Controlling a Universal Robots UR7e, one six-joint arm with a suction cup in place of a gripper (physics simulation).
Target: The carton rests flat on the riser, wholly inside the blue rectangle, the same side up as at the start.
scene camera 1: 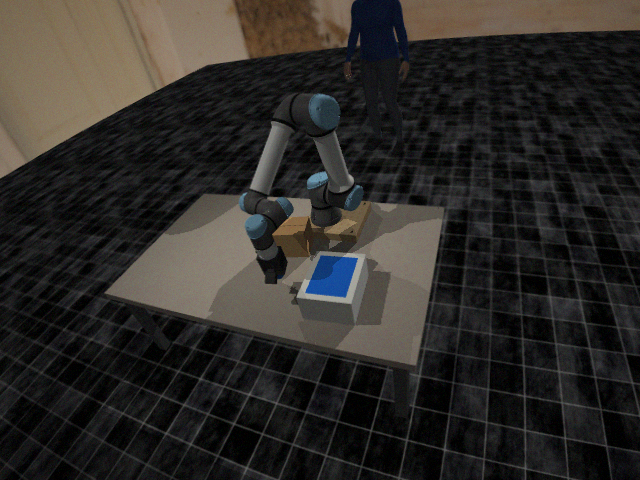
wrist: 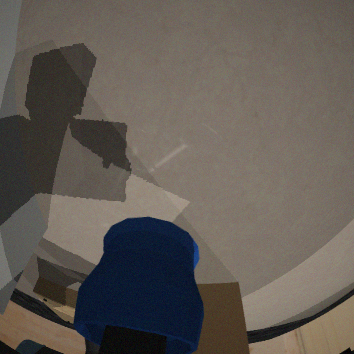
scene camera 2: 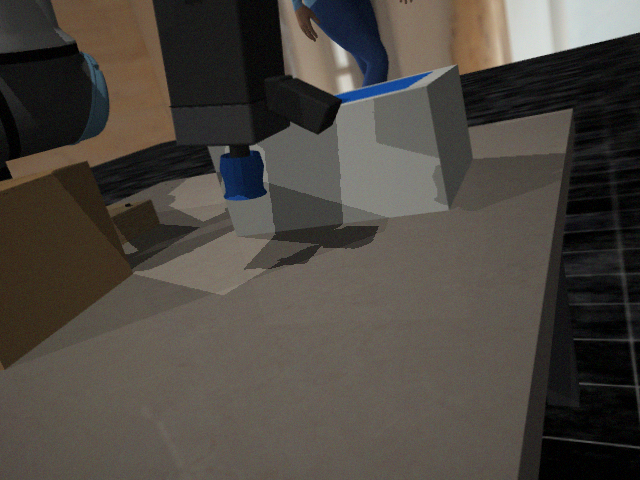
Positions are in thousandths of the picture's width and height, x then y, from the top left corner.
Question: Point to a brown carton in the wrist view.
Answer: At 631,900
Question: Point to a brown carton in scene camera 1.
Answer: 462,493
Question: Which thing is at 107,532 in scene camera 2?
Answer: A brown carton.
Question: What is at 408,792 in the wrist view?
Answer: My suction cup.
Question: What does my suction cup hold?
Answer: Nothing.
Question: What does the grey riser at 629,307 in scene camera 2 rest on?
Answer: The table.
